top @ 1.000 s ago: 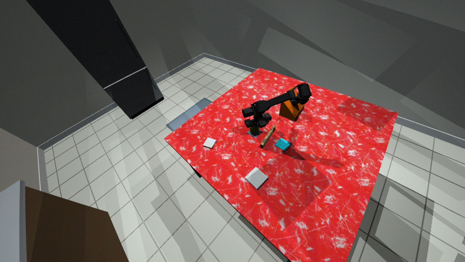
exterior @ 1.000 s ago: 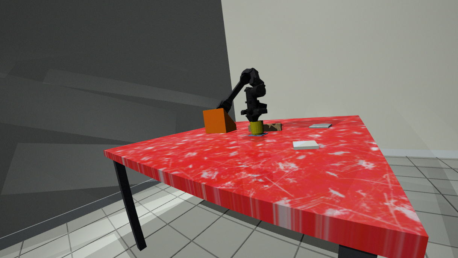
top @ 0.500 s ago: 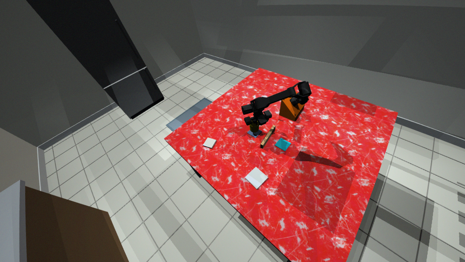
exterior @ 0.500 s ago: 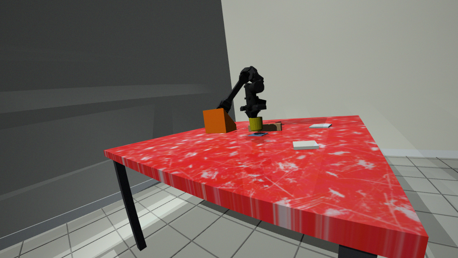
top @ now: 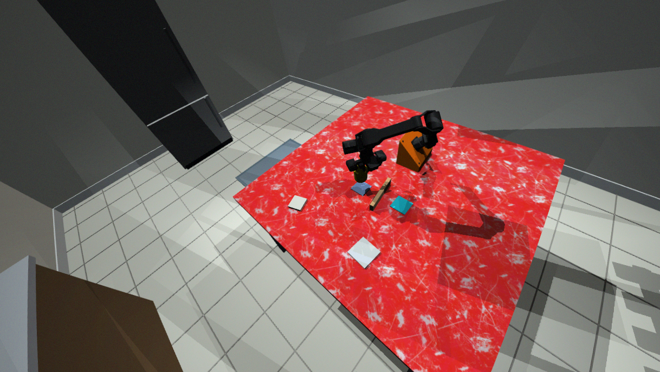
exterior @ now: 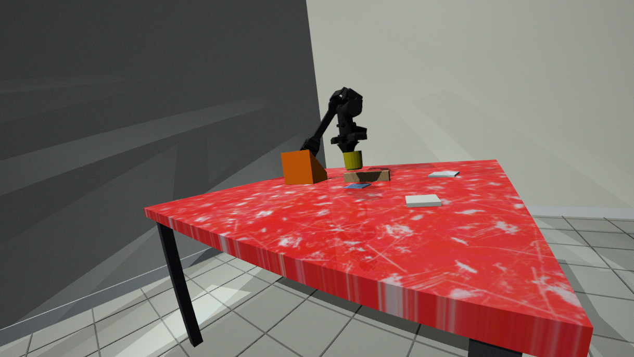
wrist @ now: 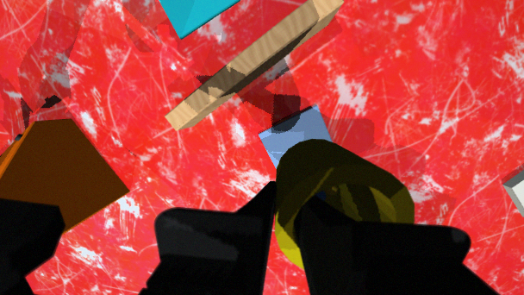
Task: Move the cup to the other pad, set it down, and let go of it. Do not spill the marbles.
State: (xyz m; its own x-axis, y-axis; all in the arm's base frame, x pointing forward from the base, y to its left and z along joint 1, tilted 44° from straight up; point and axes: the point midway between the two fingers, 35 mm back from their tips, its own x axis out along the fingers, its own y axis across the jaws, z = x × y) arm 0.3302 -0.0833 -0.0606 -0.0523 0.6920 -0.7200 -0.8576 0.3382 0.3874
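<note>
The cyan pad is 210 mm to the left of my gripper tip and 110 mm below it. The rest, counted from my gripper tip: wooden bar (10 mm ahead, 100 mm to the left, 90 mm below); then yellow cup (20 mm ahead, 20 mm to the right); then blue pad (30 mm ahead, 10 mm to the right, 110 mm below).
</note>
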